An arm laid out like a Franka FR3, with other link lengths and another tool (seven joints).
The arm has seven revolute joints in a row. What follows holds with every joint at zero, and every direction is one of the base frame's. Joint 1 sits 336.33 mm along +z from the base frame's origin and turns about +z. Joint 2 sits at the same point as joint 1 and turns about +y. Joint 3 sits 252.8 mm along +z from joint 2 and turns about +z. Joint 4 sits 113.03 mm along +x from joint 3 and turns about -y. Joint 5 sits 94.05 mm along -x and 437.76 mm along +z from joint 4 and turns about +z. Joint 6 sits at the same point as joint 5 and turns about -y. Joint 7 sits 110.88 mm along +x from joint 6 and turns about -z. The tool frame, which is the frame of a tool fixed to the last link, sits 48 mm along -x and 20 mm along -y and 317.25 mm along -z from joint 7; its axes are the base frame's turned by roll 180, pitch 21.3 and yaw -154.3 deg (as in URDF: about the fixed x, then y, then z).
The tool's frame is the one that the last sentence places.
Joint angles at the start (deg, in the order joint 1, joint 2, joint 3, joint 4, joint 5, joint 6, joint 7):
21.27 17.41 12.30 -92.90 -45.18 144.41 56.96
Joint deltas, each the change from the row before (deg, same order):
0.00 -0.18 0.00 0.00 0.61 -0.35 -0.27
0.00 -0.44 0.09 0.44 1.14 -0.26 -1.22
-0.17 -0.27 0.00 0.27 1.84 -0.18 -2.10
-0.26 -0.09 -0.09 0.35 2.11 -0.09 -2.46
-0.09 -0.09 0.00 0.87 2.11 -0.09 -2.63
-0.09 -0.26 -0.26 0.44 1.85 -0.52 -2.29
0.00 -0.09 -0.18 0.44 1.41 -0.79 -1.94
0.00 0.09 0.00 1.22 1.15 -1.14 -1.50
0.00 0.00 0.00 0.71 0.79 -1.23 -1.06
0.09 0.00 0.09 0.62 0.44 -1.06 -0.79
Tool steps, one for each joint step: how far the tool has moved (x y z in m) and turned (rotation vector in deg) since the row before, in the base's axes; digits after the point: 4 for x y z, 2 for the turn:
-0.0010 -0.0009 0.0011 0.13 0.32 -0.24
0.0001 0.0017 0.0103 0.27 -0.07 0.37
0.0003 -0.0014 0.0054 0.07 0.51 0.58
0.0015 -0.0030 0.0037 0.06 0.66 0.65
0.0018 0.0013 0.0101 0.27 0.19 1.04
0.0016 -0.0047 0.0061 -0.17 0.49 0.46
0.0003 -0.0040 0.0029 -0.45 0.63 0.41
0.0014 -0.0018 0.0085 -0.14 0.29 0.16
-0.0005 -0.0032 0.0036 -0.41 0.56 -0.04
-0.0014 -0.0007 0.0035 -0.43 0.38 0.13

